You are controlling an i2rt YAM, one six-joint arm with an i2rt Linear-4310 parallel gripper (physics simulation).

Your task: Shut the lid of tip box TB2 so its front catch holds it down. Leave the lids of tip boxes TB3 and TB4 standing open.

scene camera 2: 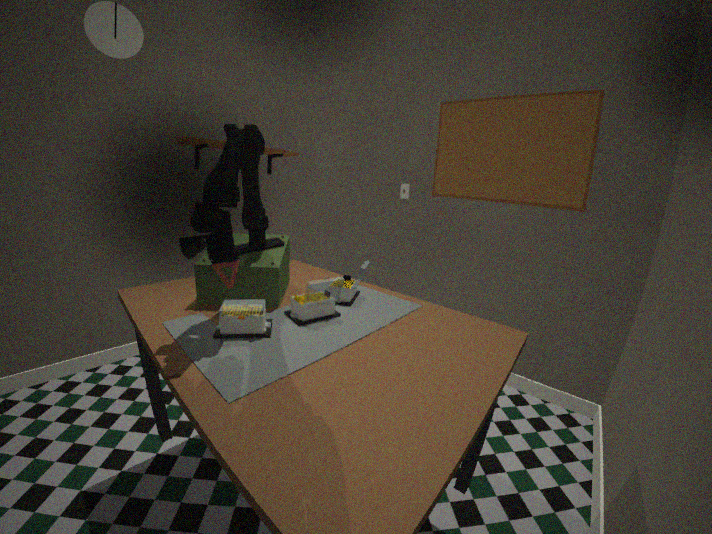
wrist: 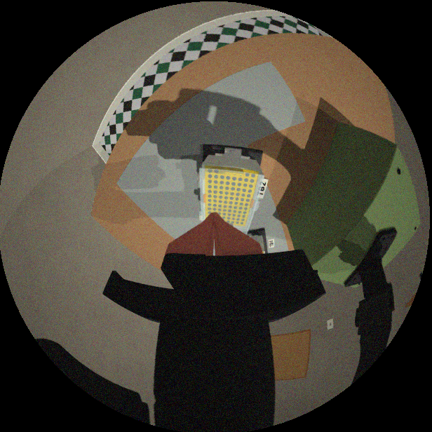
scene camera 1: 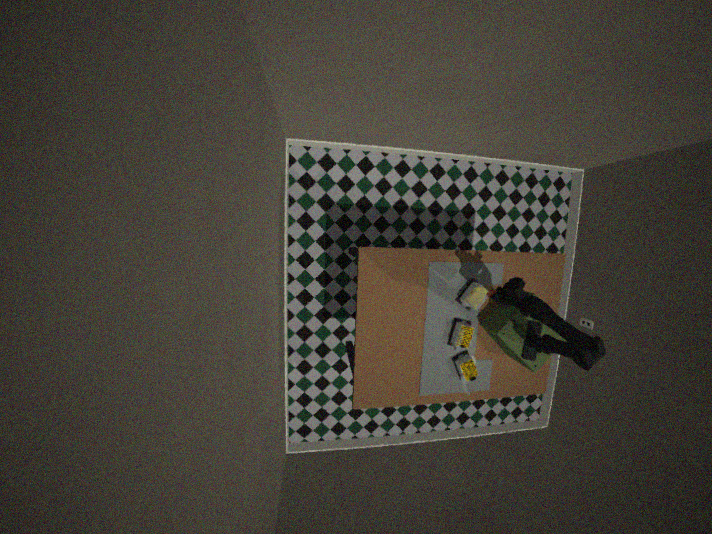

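Observation:
Tip box TB2 is the box nearest the gripper. Its clear lid lies over the paler rack of tips; whether the catch holds is too small to tell. My gripper is shut and empty. Its red fingertips point down close above the lid's arm-side part; contact cannot be told. Tip box TB4 is in the middle, and TB3 is farthest. Both show bright, uncovered yellow racks. Their clear lids are hard to make out. In the wrist view the fingers hide much of TB4.
The boxes stand on a grey-blue mat on the brown table. The green arm base block stands beside TB2. A pale upright panel shows behind TB4.

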